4 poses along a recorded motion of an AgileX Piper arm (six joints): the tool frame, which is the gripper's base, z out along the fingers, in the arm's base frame.
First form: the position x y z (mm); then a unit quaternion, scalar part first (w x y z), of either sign.
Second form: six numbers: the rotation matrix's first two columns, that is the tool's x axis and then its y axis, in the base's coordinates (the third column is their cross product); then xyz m. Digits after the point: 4 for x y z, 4 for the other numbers.
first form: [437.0 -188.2 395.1 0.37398 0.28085 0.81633 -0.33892]
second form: [-0.5625 0.2050 -0.8010 0.7120 0.6125 -0.3433 0.4370 -0.1882 0.3951]
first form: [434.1 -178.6 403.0 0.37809 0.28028 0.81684 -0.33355]
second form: [-0.5570 0.2057 -0.8047 0.7101 0.6204 -0.3330 0.4341 -0.1786 0.4030]
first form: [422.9 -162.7 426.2 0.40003 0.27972 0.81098 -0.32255]
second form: [-0.5235 0.1956 -0.8293 0.7118 0.6354 -0.2994 0.4229 -0.1627 0.4262]
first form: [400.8 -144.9 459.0 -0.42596 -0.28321 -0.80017 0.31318]
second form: [-0.4767 0.1864 -0.8591 0.7200 0.6434 -0.2599 0.4008 -0.1449 0.4590]
